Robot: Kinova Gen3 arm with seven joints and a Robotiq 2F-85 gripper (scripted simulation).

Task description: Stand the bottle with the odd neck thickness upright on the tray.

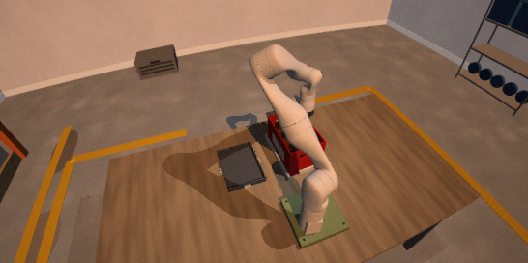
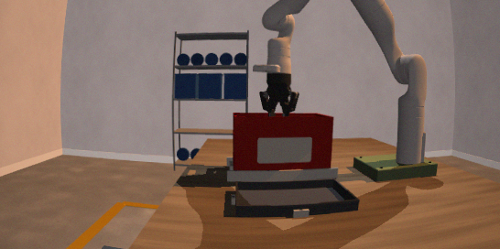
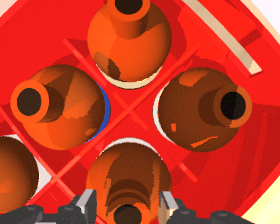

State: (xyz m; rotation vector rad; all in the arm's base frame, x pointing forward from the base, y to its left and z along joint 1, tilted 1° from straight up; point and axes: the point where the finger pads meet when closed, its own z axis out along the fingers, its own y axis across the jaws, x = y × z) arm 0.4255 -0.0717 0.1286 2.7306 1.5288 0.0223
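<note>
Right now the red crate is 10 mm behind my hand, 50 mm to the left of it and 70 mm below it. Also, from my hand: dark tray (70 mm behind, 340 mm to the left, 140 mm below).
</note>
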